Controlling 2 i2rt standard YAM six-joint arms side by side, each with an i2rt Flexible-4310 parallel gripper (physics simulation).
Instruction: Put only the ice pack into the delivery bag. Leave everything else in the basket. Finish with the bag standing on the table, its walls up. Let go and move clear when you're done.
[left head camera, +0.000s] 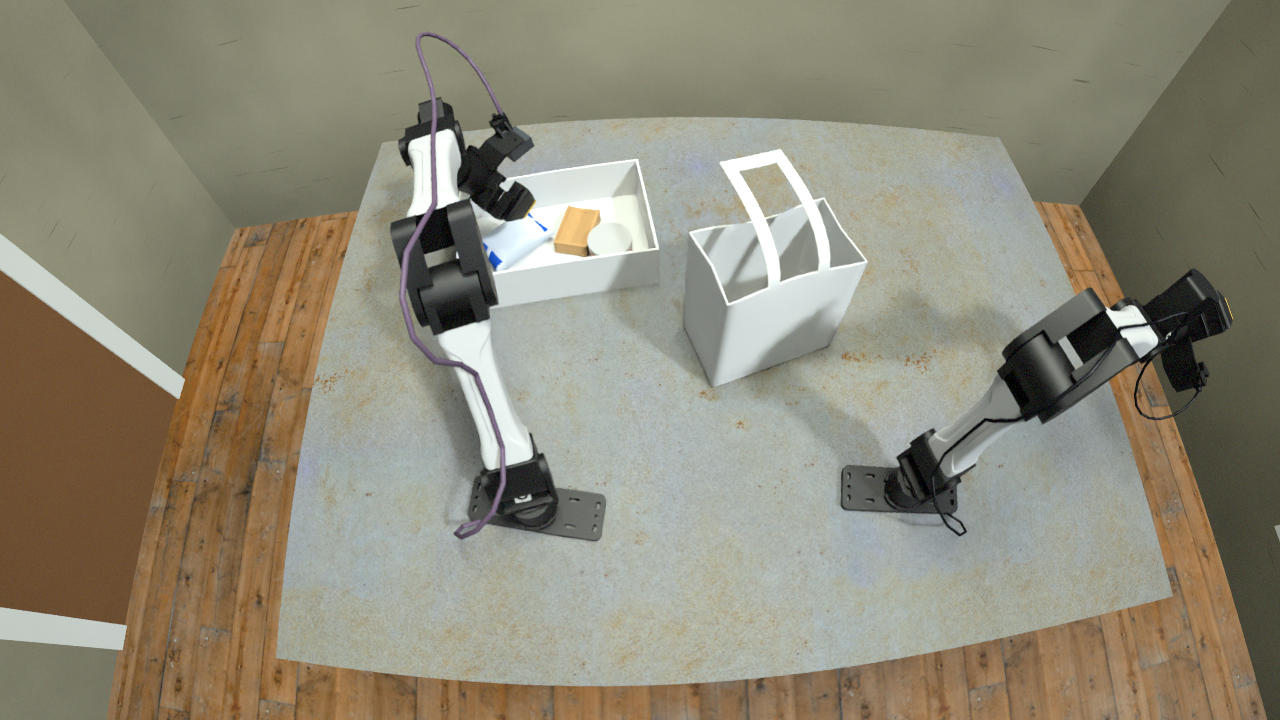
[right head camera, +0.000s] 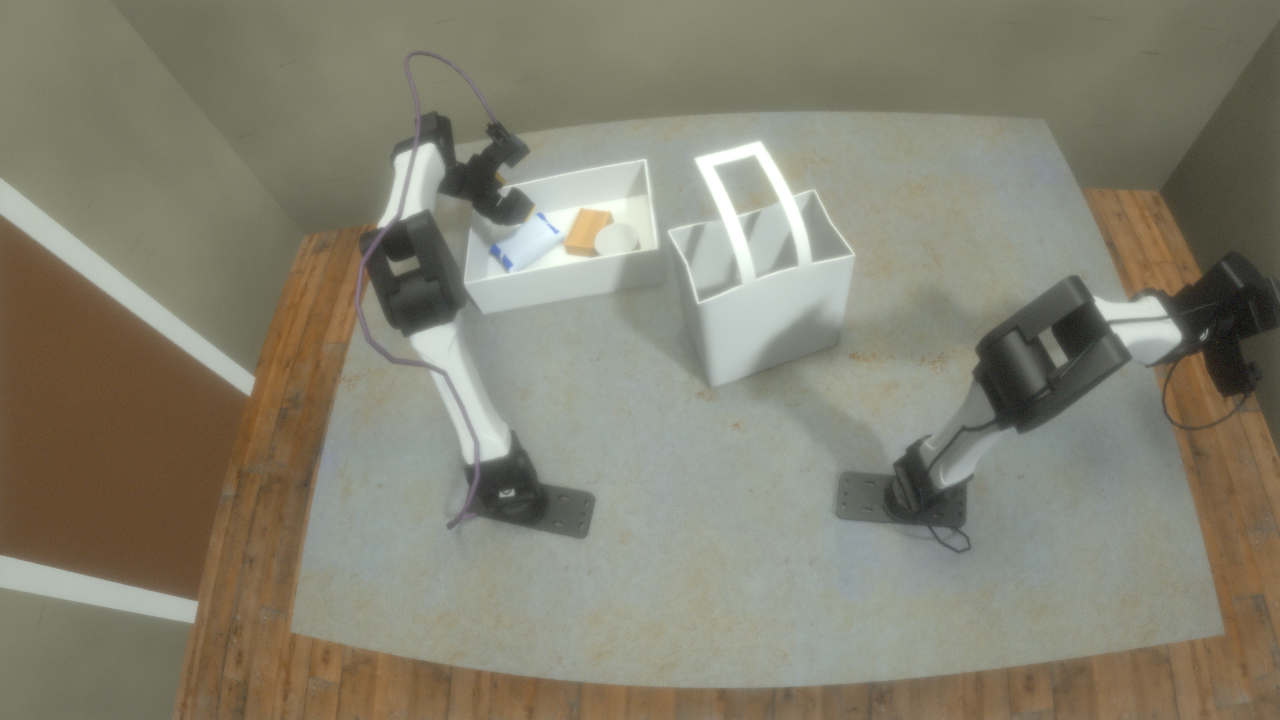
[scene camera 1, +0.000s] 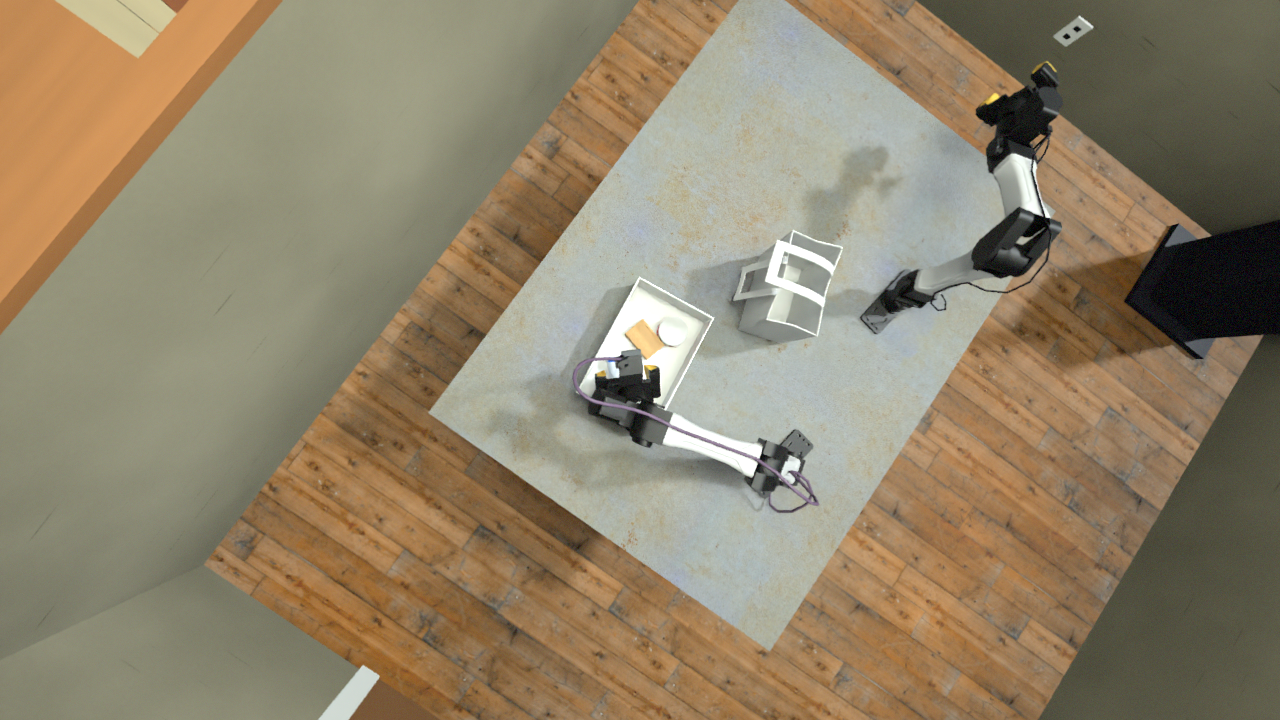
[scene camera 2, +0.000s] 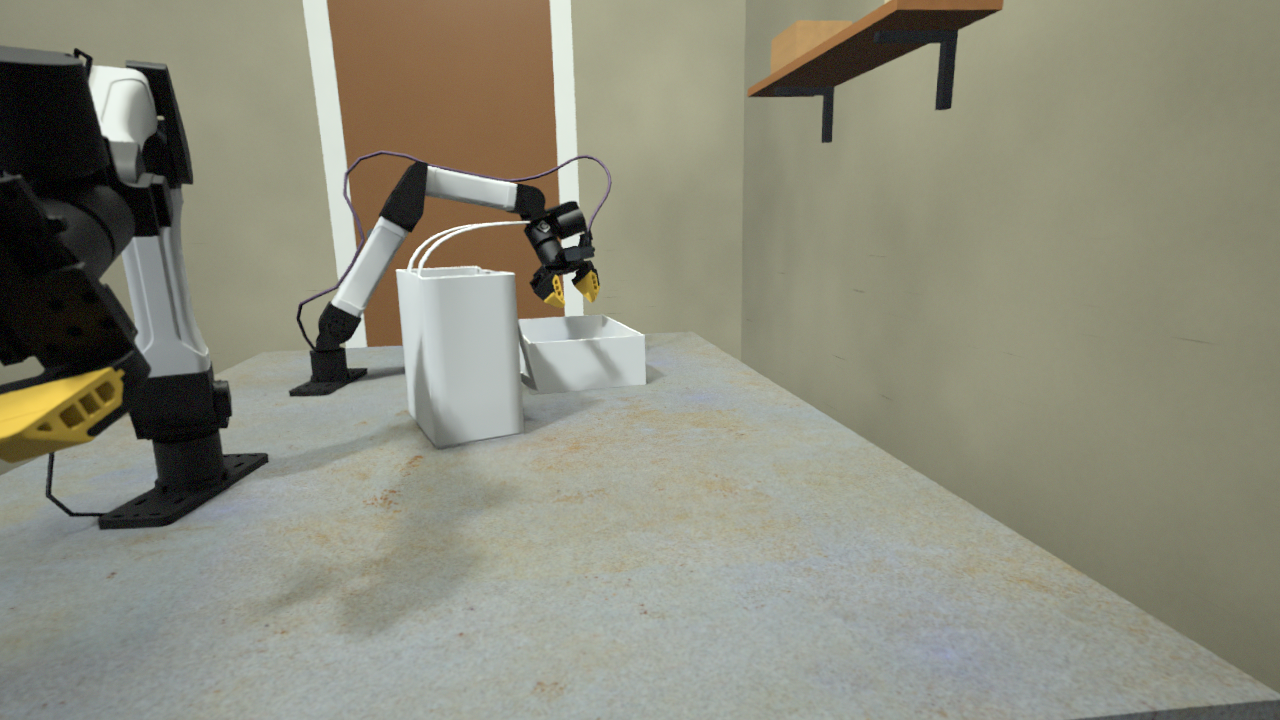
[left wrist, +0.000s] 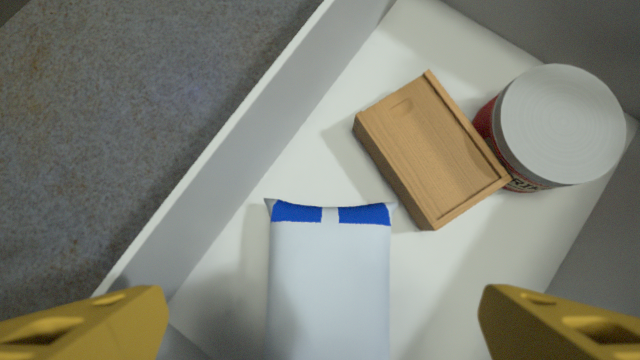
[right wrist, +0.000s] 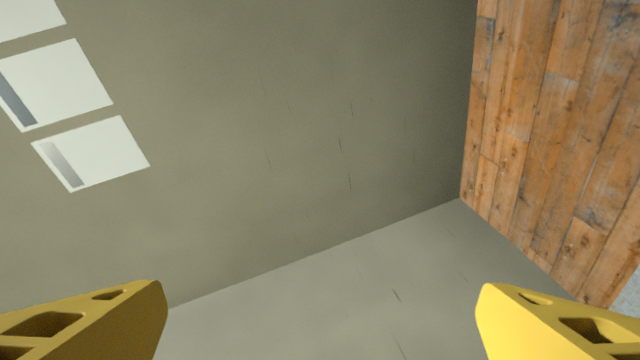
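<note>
The white ice pack with blue end bands (left head camera: 519, 241) (right head camera: 528, 243) (left wrist: 330, 285) lies flat in the white basket (left head camera: 572, 279) (right head camera: 563, 284) (scene camera 2: 586, 365). My left gripper (left wrist: 322, 300) (scene camera 2: 572, 297) is open above the ice pack; in the left wrist view the pack lies between its fingers, lined up with them, not gripped. The white delivery bag (left head camera: 787, 313) (right head camera: 774, 322) (scene camera 1: 760, 313) (scene camera 2: 465, 358) stands upright on the table, walls and handles up, right of the basket in the head views. My right gripper (right wrist: 320, 297) is open and empty, beyond the table's right edge in the left head view.
A wooden box (left head camera: 575, 230) (right head camera: 588, 231) (scene camera 1: 643, 338) (left wrist: 430, 150) and a round tin with a grey lid (left head camera: 610, 238) (right head camera: 617, 238) (scene camera 1: 672, 331) (left wrist: 562, 124) sit beside the ice pack in the basket. A wall shelf (scene camera 2: 877, 35) hangs on the wall. The basket's walls surround the ice pack.
</note>
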